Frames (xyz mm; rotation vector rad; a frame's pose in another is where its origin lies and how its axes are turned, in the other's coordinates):
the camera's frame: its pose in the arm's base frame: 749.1 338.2 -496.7 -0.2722 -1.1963 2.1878
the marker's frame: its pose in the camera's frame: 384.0 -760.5 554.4 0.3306 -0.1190 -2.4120
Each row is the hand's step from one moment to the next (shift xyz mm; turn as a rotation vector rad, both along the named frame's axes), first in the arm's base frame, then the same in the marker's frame.
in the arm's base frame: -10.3 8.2 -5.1 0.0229 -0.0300 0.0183
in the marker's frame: -11.8 3.2 -7.1 0.0291 -0.0083 0.0291
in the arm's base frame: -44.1 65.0 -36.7 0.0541 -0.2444 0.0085
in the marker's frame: -56.8 18.9 -62.7 0.0651 -0.1448 0.1937
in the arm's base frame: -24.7 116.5 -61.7 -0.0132 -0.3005 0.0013
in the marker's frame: -49.3 23.4 -122.5 0.0019 -0.1652 0.2514
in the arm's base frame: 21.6 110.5 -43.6 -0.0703 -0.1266 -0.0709
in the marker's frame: 0.6 22.6 -118.6 -0.0840 -0.1095 0.0834
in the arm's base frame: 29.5 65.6 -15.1 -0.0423 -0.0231 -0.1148
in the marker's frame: 19.7 17.7 -68.6 -0.0771 -0.0927 -0.0311
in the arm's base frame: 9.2 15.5 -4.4 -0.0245 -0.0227 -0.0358
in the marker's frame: 6.5 3.0 -17.1 -0.0340 -0.0348 0.0056
